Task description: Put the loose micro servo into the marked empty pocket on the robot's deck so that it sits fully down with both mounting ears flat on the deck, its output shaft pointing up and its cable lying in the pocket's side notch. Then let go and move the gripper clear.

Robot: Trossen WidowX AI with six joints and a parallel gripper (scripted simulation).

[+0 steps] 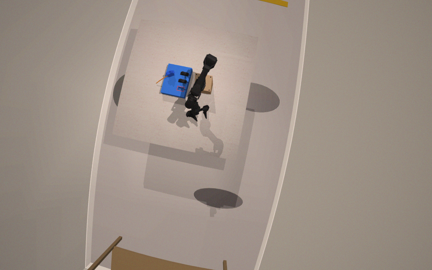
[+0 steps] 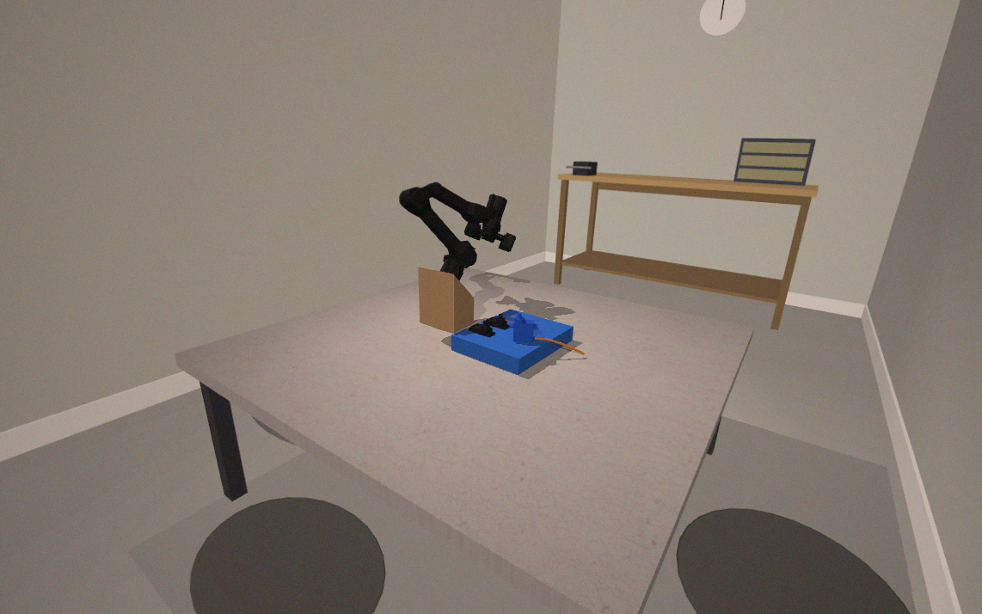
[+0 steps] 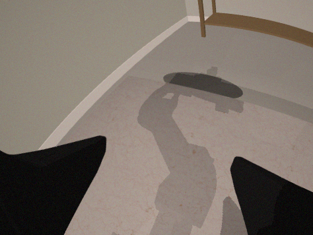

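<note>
Now: gripper tip 35 cm short of the blue deck, 38 cm to the left of it and 19 cm above it.
</note>
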